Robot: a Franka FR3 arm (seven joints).
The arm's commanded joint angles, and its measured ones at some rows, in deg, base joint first. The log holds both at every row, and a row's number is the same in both.
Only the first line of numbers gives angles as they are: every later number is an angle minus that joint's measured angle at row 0.
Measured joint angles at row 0:
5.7 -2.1 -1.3 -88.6 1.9 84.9 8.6
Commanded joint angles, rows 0 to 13:
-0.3 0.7 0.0 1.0 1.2 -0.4 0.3
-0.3 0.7 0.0 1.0 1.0 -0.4 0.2
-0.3 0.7 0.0 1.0 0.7 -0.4 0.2
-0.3 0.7 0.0 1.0 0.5 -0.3 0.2
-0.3 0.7 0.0 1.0 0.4 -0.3 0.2
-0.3 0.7 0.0 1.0 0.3 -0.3 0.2
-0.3 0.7 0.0 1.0 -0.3 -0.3 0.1
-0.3 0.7 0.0 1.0 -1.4 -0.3 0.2
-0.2 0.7 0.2 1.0 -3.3 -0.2 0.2
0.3 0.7 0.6 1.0 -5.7 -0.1 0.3
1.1 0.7 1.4 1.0 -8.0 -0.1 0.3
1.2 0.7 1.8 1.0 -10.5 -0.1 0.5
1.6 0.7 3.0 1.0 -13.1 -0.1 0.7
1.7 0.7 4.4 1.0 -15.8 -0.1 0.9
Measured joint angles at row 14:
0.8 0.2 1.5 0.1 -9.3 0.1 -0.1
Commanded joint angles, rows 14 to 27:
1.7 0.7 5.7 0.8 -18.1 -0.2 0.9
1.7 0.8 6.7 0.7 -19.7 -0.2 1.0
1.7 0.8 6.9 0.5 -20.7 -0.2 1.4
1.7 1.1 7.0 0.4 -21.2 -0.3 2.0
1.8 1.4 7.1 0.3 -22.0 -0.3 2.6
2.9 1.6 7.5 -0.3 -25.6 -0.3 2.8
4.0 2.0 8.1 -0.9 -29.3 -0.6 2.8
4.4 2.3 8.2 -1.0 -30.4 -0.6 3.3
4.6 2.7 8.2 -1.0 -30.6 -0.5 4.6
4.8 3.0 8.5 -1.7 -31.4 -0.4 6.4
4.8 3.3 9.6 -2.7 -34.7 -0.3 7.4
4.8 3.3 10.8 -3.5 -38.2 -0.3 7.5
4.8 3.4 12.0 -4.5 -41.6 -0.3 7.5
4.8 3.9 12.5 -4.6 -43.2 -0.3 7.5
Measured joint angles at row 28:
4.8 3.7 10.3 -2.6 -37.1 0.0 5.9
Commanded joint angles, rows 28 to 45:
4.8 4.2 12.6 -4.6 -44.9 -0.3 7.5
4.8 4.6 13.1 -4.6 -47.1 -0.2 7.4
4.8 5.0 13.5 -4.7 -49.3 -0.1 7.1
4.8 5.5 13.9 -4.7 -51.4 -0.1 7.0
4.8 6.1 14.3 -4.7 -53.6 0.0 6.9
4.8 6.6 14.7 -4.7 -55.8 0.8 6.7
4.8 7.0 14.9 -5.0 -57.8 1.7 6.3
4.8 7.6 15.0 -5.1 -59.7 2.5 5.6
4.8 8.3 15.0 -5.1 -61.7 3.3 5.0
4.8 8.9 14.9 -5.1 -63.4 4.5 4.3
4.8 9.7 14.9 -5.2 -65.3 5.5 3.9
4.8 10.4 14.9 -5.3 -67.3 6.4 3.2
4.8 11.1 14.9 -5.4 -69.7 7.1 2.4
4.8 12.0 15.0 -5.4 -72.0 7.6 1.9
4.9 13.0 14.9 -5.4 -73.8 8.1 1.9
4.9 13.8 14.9 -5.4 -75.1 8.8 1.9
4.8 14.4 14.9 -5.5 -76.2 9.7 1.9
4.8 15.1 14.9 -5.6 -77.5 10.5 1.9
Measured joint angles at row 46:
5.2 13.3 14.6 -5.0 -73.1 7.9 3.2
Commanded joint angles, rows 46 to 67:
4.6 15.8 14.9 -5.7 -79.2 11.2 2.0
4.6 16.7 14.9 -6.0 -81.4 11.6 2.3
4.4 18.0 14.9 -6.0 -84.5 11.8 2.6
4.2 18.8 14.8 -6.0 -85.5 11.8 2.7
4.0 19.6 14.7 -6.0 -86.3 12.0 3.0
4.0 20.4 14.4 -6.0 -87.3 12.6 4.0
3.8 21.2 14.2 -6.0 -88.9 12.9 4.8
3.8 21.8 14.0 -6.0 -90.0 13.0 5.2
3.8 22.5 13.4 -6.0 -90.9 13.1 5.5
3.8 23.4 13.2 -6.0 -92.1 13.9 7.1
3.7 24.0 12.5 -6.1 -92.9 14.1 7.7
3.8 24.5 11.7 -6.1 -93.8 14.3 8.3
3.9 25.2 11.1 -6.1 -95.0 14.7 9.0
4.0 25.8 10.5 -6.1 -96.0 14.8 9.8
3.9 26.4 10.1 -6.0 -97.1 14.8 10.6
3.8 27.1 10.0 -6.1 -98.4 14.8 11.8
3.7 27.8 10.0 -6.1 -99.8 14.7 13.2
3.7 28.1 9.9 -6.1 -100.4 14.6 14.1
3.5 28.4 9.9 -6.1 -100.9 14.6 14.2
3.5 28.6 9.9 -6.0 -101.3 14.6 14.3
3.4 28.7 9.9 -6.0 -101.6 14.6 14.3
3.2 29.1 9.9 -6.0 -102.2 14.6 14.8
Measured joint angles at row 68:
4.3 28.6 9.5 -5.8 -99.3 13.8 13.1
